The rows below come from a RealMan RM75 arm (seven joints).
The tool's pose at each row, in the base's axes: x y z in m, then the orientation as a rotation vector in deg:
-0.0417, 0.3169, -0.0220, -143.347, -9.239, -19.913
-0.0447, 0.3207, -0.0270, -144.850, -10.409, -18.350
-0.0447, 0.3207, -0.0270, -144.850, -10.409, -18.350
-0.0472, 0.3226, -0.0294, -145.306, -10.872, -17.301
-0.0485, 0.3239, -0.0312, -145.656, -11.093, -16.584
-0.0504, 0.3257, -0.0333, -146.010, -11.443, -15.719
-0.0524, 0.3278, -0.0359, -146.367, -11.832, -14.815
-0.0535, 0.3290, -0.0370, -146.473, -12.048, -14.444
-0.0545, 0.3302, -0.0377, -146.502, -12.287, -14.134
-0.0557, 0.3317, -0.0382, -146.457, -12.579, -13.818
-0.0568, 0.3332, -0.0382, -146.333, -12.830, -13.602
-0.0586, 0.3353, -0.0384, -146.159, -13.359, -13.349
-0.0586, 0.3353, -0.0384, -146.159, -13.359, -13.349
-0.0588, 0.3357, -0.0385, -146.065, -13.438, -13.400
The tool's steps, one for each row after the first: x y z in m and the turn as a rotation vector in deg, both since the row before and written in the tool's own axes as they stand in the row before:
-0.0042, -0.0009, 0.0055, -1.194, -1.583, -0.551
0.0000, 0.0000, 0.0000, 0.000, 0.000, 0.000
-0.0029, -0.0008, 0.0025, -0.281, -0.905, -0.113
-0.0016, -0.0004, 0.0020, -0.237, -0.602, -0.011
-0.0022, -0.0008, 0.0024, -0.221, -0.733, -0.071
-0.0024, -0.0008, 0.0030, -0.223, -0.768, -0.091
-0.0012, -0.0007, 0.0014, -0.053, -0.321, -0.077
-0.0010, -0.0008, 0.0011, 0.014, -0.273, -0.105
-0.0011, -0.0012, 0.0011, 0.087, -0.279, -0.141
-0.0009, -0.0015, 0.0007, 0.151, -0.189, -0.132
-0.0016, -0.0020, 0.0011, 0.204, -0.268, -0.323
0.0000, 0.0000, 0.0000, 0.000, 0.000, 0.000
-0.0002, -0.0003, 0.0003, 0.085, 0.032, -0.067

